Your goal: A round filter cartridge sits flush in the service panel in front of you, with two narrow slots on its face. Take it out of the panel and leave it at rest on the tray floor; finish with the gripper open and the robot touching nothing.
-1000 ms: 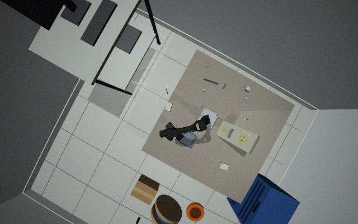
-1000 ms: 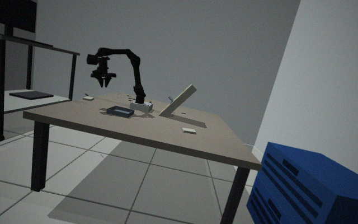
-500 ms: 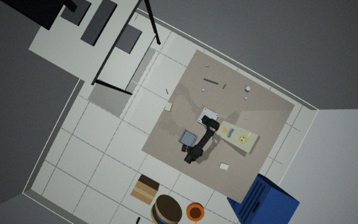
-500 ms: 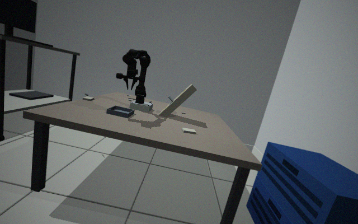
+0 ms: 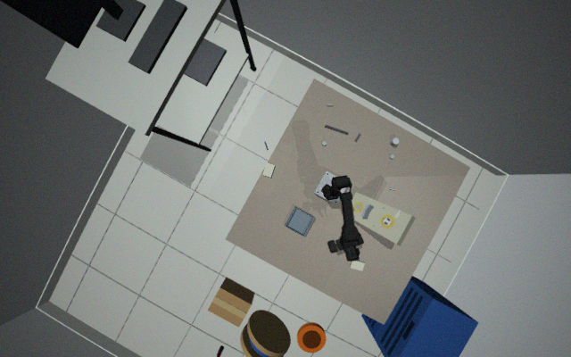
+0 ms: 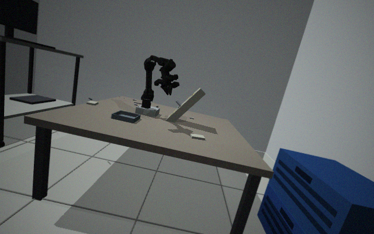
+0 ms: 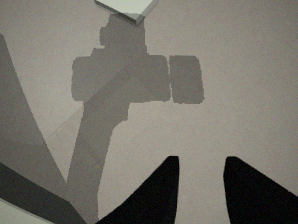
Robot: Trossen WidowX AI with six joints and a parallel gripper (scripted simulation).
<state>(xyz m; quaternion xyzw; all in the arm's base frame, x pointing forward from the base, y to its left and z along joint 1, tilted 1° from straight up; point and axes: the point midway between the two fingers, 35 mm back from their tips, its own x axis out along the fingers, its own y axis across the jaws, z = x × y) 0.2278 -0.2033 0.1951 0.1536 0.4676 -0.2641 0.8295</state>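
Right now my gripper tip is 27 cm to the right of the round filter cartridge and 13 cm short of it. Also, from my gripper tip: blue-grey tray (25 cm behind, 21 cm below, 7 cm to the right); then service panel (26 cm to the left, 8 cm below, 8 cm ahead).
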